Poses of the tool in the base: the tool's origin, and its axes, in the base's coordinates. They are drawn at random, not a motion.
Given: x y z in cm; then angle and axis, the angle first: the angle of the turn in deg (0 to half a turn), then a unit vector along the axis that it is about.
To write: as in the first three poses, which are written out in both.
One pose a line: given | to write
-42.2 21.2 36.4 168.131 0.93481 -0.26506 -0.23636 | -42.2 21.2 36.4; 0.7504 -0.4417 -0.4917; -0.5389 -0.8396 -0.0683; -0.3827 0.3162 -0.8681
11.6 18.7 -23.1 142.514 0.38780 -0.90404 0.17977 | 11.6 18.7 -23.1; -0.5238 -0.7382 -0.4251; -0.5194 0.6723 -0.5275; 0.6752 -0.0555 -0.7355
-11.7 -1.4 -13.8 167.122 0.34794 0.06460 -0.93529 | -11.7 -1.4 -13.8; -0.7358 0.2528 -0.6283; -0.1641 -0.9666 -0.1969; -0.6571 -0.0418 0.7527
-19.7 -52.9 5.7 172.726 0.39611 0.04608 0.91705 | -19.7 -52.9 5.7; -0.6794 -0.0798 0.7294; 0.1525 -0.9877 0.0340; 0.7177 0.1343 0.6832
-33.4 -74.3 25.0 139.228 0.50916 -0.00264 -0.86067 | -33.4 -74.3 25.0; -0.3017 0.5597 -0.7718; -0.5644 -0.7573 -0.3285; -0.7684 0.3365 0.5444
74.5 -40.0 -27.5 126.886 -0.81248 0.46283 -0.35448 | 74.5 -40.0 -27.5; 0.4561 -0.3182 0.8311; -0.8853 -0.2574 0.3873; 0.0907 -0.9124 -0.3991
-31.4 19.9 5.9 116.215 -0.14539 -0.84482 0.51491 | -31.4 19.9 5.9; -0.4113 -0.2849 -0.8659; 0.6390 0.5873 -0.4967; 0.6500 -0.7576 -0.0595
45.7 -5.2 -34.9 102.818 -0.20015 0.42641 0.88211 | 45.7 -5.2 -34.9; -0.1729 -0.9644 0.2001; 0.7558 0.0003 0.6547; -0.6315 0.2644 0.7289
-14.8 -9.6 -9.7 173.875 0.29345 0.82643 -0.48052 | -14.8 -9.6 -9.7; -0.8226 0.5349 -0.1930; 0.4324 0.3678 -0.8233; -0.3694 -0.7607 -0.5338
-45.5 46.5 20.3 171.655 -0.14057 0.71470 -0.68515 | -45.5 46.5 20.3; -0.9501 -0.1004 0.2953; -0.2993 0.0268 -0.9538; 0.0879 -0.9946 -0.0555
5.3 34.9 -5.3 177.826 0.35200 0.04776 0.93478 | 5.3 34.9 -5.3; -0.7516 -0.0018 0.6597; 0.0691 -0.9947 0.0759; 0.6560 0.1026 0.7477
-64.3 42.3 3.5 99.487 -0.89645 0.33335 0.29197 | -64.3 42.3 3.5; 0.7713 -0.6361 0.0239; -0.0601 -0.0354 0.9976; -0.6337 -0.7708 -0.0655
